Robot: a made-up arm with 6 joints. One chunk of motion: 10 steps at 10 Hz.
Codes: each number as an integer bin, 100 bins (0 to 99) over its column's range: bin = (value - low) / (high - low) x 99, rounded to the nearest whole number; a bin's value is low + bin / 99 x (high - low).
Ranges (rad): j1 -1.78..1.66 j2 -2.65..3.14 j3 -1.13..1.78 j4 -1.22..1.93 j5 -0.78..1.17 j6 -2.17..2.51
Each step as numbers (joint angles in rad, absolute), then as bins.
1 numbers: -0.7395 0.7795 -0.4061 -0.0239 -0.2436 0.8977
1 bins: 30 59 25 38 27 65
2 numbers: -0.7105 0.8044 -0.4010 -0.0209 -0.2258 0.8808
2 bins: 31 59 25 38 28 65
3 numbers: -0.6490 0.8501 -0.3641 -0.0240 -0.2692 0.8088
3 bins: 33 60 26 38 26 63
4 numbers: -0.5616 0.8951 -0.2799 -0.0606 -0.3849 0.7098
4 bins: 35 61 29 36 20 61
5 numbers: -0.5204 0.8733 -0.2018 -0.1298 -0.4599 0.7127
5 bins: 36 60 32 34 16 61
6 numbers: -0.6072 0.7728 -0.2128 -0.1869 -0.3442 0.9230
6 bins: 34 59 31 32 22 65
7 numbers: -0.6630 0.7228 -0.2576 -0.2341 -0.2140 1.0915
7 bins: 32 58 30 31 29 69
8 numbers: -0.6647 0.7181 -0.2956 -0.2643 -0.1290 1.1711
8 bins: 32 58 28 30 33 71
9 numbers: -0.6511 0.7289 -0.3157 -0.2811 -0.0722 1.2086
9 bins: 32 58 28 30 36 71
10 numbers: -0.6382 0.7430 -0.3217 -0.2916 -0.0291 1.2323
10 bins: 33 58 27 29 38 72
